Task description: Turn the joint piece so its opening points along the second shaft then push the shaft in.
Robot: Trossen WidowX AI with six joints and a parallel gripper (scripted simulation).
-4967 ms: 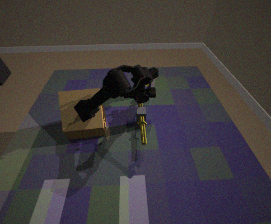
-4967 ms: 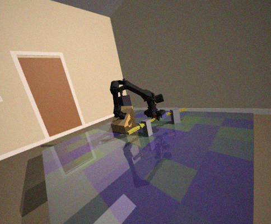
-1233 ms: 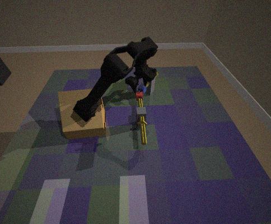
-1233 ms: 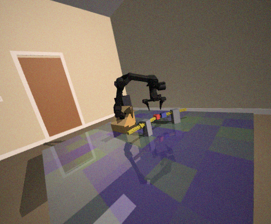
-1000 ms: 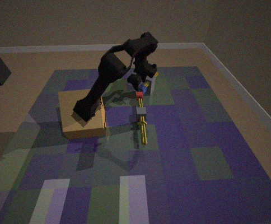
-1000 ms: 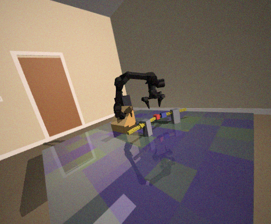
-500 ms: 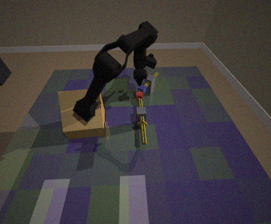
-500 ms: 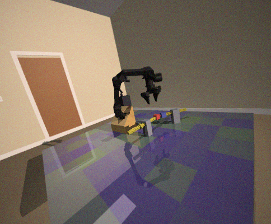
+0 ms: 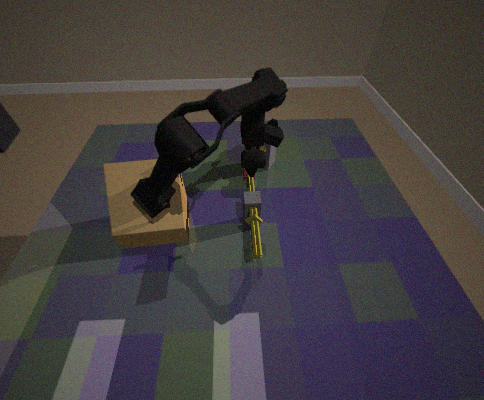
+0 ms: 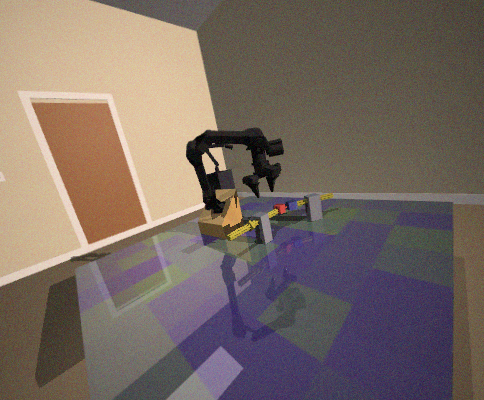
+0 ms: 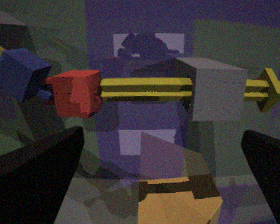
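The dark red joint piece lies 10 mm ahead of my gripper tip, 80 mm to the left of it and 90 mm below it.
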